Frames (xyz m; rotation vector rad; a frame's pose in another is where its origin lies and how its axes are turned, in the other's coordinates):
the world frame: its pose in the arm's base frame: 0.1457 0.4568 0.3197 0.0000 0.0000 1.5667
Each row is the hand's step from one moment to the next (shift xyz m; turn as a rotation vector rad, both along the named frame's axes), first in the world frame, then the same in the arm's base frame.
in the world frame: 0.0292 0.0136 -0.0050 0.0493 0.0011 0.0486
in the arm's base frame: -0.0135 0.0293 -0.0050 -0.0009 0.0493 0.0486
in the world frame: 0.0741 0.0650 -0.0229 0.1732 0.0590 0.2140
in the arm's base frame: -0.0647 0.0744 -0.0229 -0.0583 0.1734 0.2140
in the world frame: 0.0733 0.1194 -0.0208 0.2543 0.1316 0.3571
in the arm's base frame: -0.1191 0.0738 -0.0208 -0.1306 0.2548 0.3571
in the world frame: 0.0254 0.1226 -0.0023 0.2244 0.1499 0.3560
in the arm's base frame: -0.1225 0.0259 -0.0023 -0.1490 0.2250 0.3560
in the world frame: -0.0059 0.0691 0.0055 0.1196 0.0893 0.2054
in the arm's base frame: -0.0691 -0.0056 0.0055 -0.0888 0.1200 0.2054
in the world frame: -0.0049 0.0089 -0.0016 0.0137 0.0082 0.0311
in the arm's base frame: -0.0089 -0.0049 -0.0016 -0.0081 0.0137 0.0311
